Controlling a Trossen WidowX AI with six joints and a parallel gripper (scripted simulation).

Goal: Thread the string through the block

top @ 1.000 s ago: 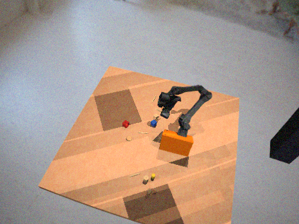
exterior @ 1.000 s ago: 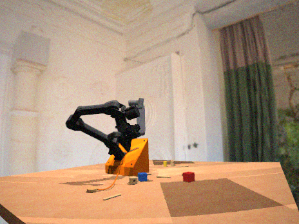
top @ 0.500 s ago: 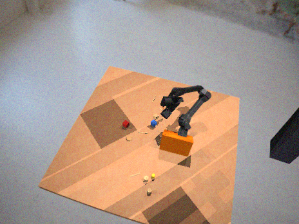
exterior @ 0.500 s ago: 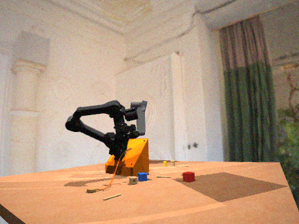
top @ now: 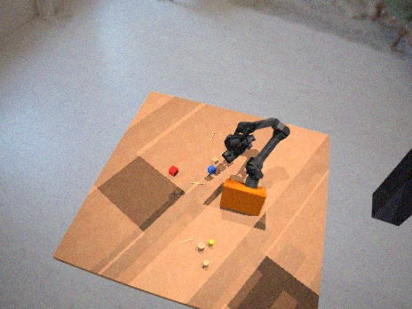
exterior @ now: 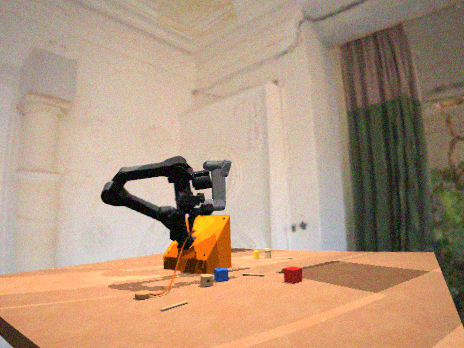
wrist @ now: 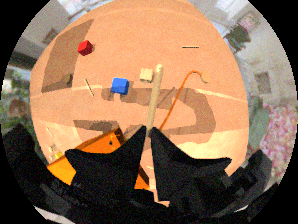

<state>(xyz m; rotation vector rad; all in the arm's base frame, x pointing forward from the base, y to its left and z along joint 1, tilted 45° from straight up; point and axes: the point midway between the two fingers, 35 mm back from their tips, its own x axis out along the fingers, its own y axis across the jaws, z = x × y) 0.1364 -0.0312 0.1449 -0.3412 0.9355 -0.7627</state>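
Now: the small wooden block 100 mm ahead of my gripper tip, 30 mm to the right of it and 120 mm below it. From my gripper tip the other things lie so: wooden button: 60 mm ahead, 220 mm to the right, 130 mm below; then thin wooden stick: 10 mm ahead, 10 mm to the right, 10 mm above; then blue cube: 100 mm ahead, 40 mm to the left, 120 mm below.
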